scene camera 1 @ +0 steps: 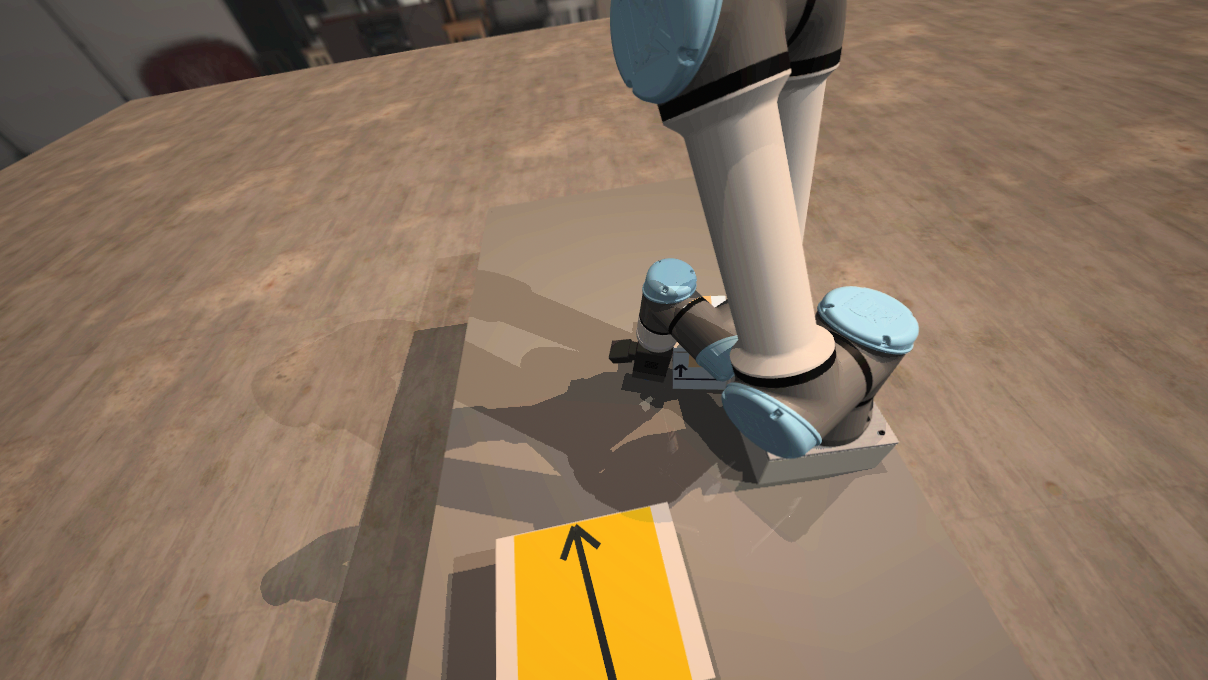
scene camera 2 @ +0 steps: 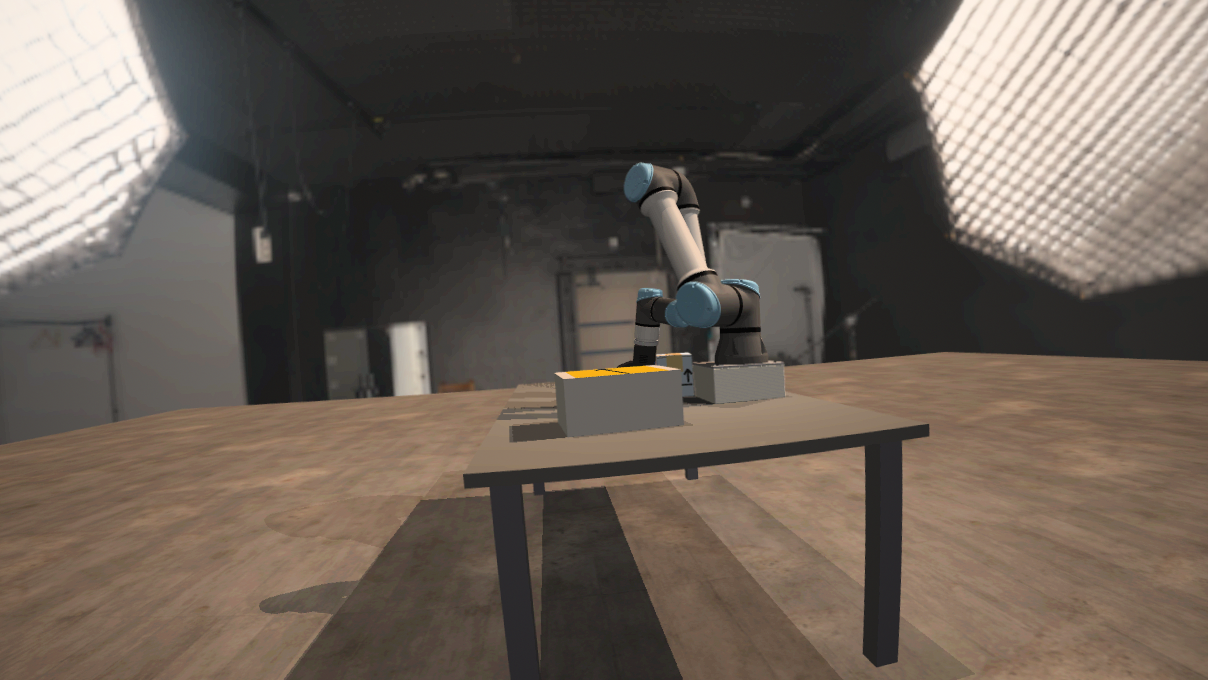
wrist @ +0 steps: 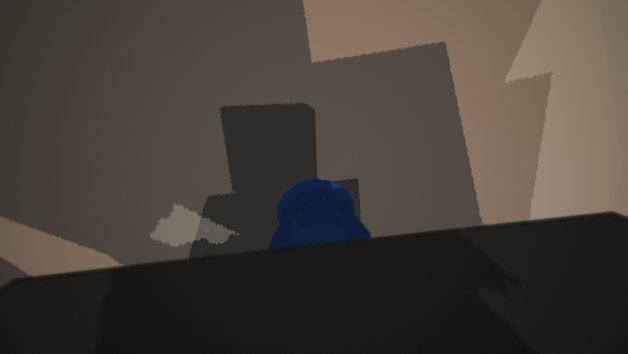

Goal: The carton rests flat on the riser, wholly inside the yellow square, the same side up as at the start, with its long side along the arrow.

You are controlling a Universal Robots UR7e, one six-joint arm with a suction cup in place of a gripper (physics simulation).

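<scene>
The carton (scene camera 1: 688, 384) (scene camera 2: 676, 378), pale blue-white with a yellow stripe and dark arrows, stands on the table behind the riser, partly hidden by the arm. The riser (scene camera 1: 505, 616) (scene camera 2: 621, 407) is a grey block. The yellow square (scene camera 1: 549, 608) (scene camera 2: 583, 373) covers much of its top, with a black arrow pointing toward the arm's side. My gripper (scene camera 1: 650, 364) (scene camera 2: 644, 353) (wrist: 317, 212) points down beside the carton, left of it in both scene views. In the wrist view the blue cup hangs over shadowed table and no carton shows on it.
The arm's base stands on a grey block (scene camera 1: 824, 462) (scene camera 2: 739, 384) to the right of the carton. The arm's links arch over the carton. The table (scene camera 1: 845, 582) (scene camera 2: 760, 430) has its left edge near the riser. A small dark box (scene camera 1: 621, 350) juts from my gripper's left side.
</scene>
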